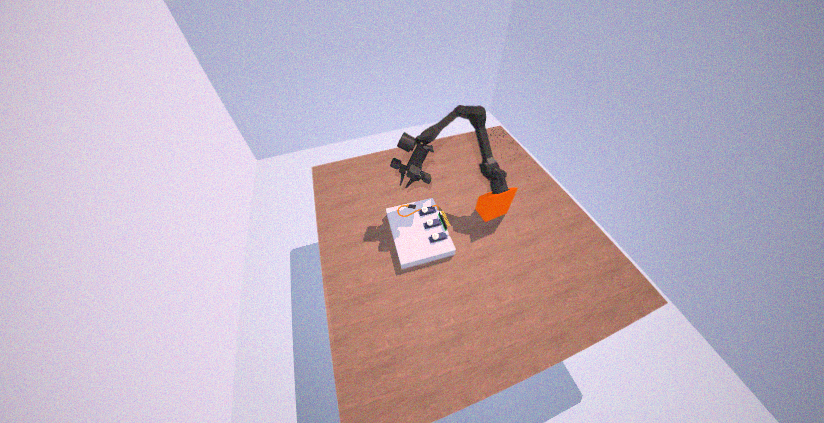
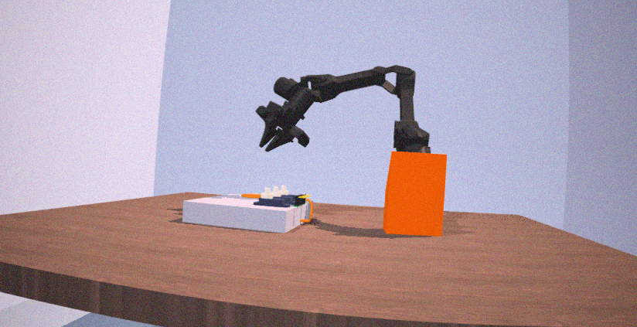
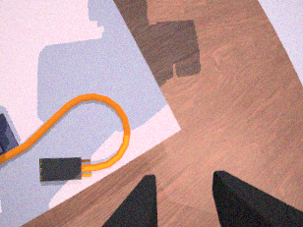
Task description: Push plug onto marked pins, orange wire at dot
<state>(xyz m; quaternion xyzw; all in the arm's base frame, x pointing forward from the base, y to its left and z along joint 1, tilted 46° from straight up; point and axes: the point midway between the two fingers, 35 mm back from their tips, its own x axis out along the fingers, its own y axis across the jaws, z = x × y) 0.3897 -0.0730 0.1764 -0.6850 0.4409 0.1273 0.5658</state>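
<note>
Now: gripper tip 14 cm past the red dot, 13 cm to the right of it and 11 cm above it.
</note>
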